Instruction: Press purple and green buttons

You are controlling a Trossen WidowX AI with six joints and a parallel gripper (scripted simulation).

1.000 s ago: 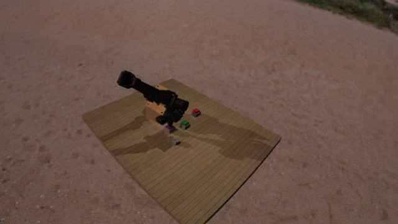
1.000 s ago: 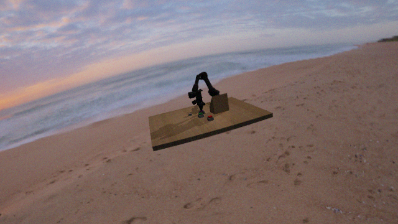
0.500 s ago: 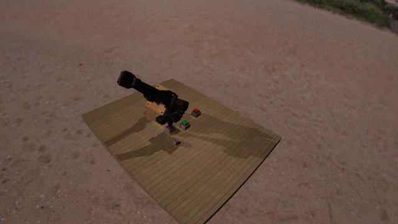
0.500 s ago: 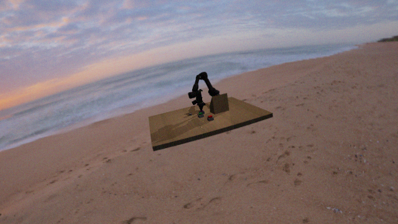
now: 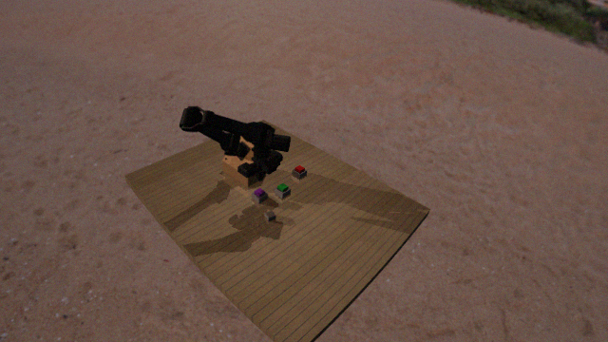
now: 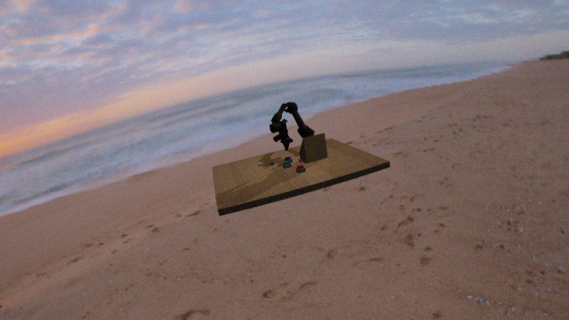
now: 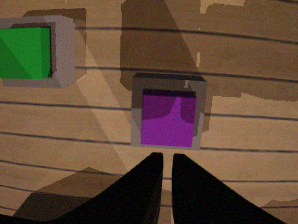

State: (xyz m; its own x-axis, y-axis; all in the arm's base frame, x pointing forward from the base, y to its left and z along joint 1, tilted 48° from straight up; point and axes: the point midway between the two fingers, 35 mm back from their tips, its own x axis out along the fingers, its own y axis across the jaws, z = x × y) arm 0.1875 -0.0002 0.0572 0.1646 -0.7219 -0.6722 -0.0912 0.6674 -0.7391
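The purple button lies 6 cm below my gripper tip. The rest, counted from my gripper tip: small grey block: 12 cm ahead, 8 cm below, 4 cm to the right; red button: 25 cm to the left, 6 cm below, 3 cm behind; green button: 10 cm to the left, 6 cm below, 3 cm ahead.
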